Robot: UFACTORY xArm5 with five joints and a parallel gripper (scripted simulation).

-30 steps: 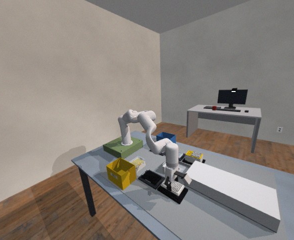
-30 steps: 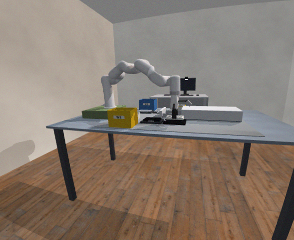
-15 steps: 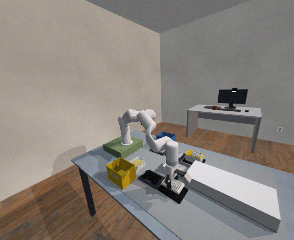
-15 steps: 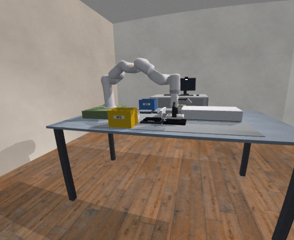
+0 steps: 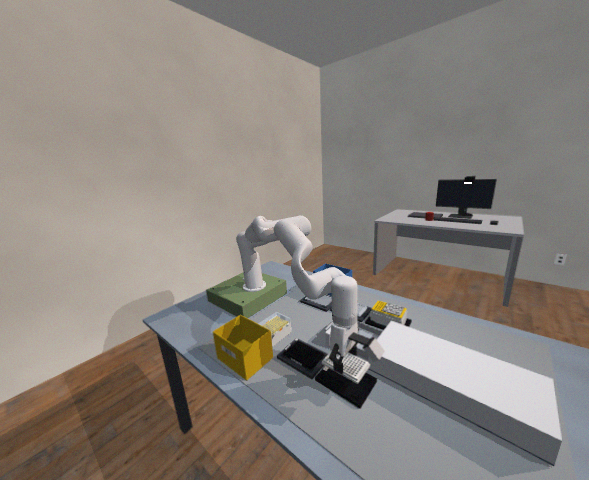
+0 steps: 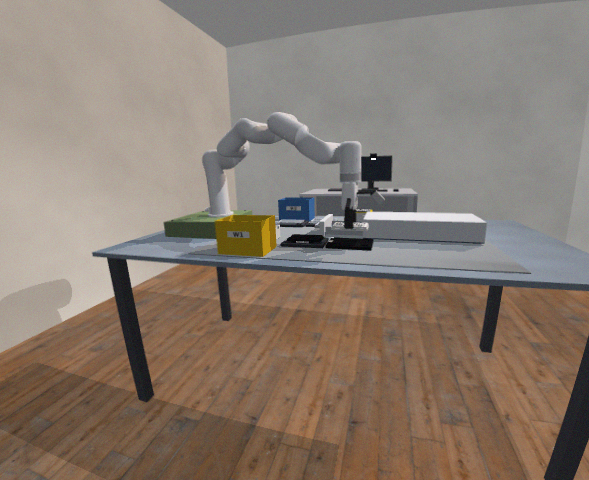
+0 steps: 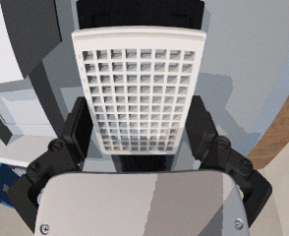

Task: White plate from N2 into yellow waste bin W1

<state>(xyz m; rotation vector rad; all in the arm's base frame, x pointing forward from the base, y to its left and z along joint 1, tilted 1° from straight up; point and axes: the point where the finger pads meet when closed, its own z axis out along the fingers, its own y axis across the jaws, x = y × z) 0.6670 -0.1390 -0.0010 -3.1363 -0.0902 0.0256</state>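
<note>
Right now the black nest is 80 mm below my hand. Round my hand: cooler drawer: 190 mm to the left, 60 mm below, 20 mm behind; white plate: 10 mm below; black plate: 170 mm behind, 60 mm below, 20 mm to the right.
</note>
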